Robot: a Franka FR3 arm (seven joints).
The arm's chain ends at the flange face. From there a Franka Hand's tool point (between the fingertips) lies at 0.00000 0.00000 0.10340 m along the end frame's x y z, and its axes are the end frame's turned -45 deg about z.
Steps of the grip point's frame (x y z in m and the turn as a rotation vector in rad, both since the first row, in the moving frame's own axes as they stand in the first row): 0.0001 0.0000 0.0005 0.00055 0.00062 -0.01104; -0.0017 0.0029 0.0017 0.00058 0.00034 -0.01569; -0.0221 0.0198 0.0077 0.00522 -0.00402 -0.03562; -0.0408 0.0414 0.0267 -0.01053 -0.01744 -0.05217
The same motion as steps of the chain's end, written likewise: 0.0001 0.0000 0.0005 0.00083 0.00005 -0.01104; 0.0009 0.0033 0.0017 0.00065 -0.00017 -0.01569; -0.0009 0.0297 0.0077 0.00085 -0.00653 -0.03562; 0.0009 0.0561 0.0267 -0.01978 -0.00489 -0.05217
